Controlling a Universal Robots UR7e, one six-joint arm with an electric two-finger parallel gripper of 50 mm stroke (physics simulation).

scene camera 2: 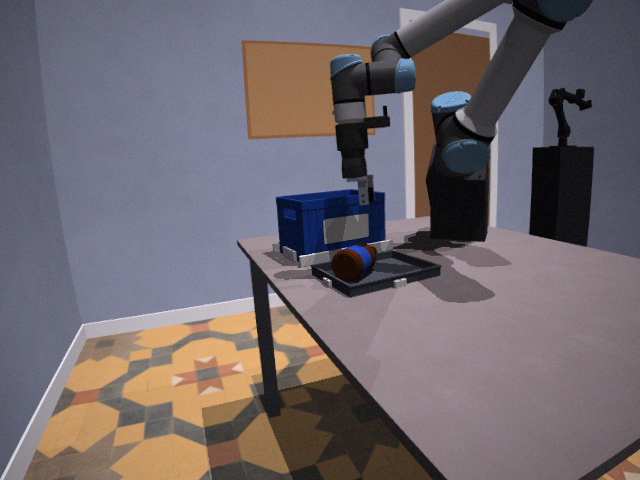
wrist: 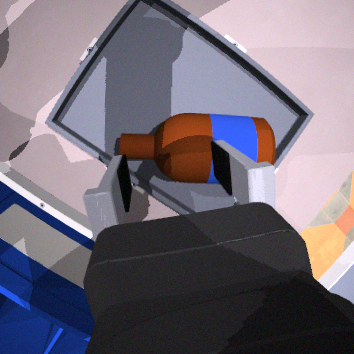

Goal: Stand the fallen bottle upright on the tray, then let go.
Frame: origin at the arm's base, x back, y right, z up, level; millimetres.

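Seen in the pictures: gripper, fingertip midpoint: point(scene camera 2: 367, 203) point(wrist: 170, 164).
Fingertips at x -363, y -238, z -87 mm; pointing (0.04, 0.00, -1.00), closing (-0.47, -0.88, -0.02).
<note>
A point is followed by its place in that frame.
A brown bottle with a blue band point(scene camera 2: 354, 261) {x -420, y -334, z -202 mm} point(wrist: 192, 145) {x -381, y -256, z -182 mm} lies on its side on the dark grey tray point(scene camera 2: 408, 266) {x -260, y -244, z -255 mm} point(wrist: 220, 80) {x -352, y -329, z -255 mm}. In the scene view its base faces the camera and its neck points away to the back. In the wrist view the neck points left and the base lies by the tray's right corner. My gripper point(scene camera 2: 366, 198) {x -363, y -238, z -87 mm} point(wrist: 170, 164) {x -363, y -238, z -87 mm} is open and empty, pointing down above the bottle and clear of it. In the wrist view the right finger overlaps the blue band and the left finger is just below the neck; the fingers hide part of the bottle.
A blue crate point(scene camera 2: 302, 227) {x -515, y -128, z -155 mm} point(wrist: 40, 280) {x -384, y -83, z -119 mm} with a pale label stands right behind the tray, its rim well above the tray. White strips point(scene camera 2: 315, 258) {x -485, y -132, z -242 mm} lie along the crate's foot. Small white clips point(scene camera 2: 399, 282) {x -329, y -371, z -249 mm} point(wrist: 235, 43) {x -327, y -362, z -234 mm} sit at the tray's sides. The table edge point(scene camera 2: 320, 341) {x -531, y -566, z -267 mm} runs close to the tray's left.
</note>
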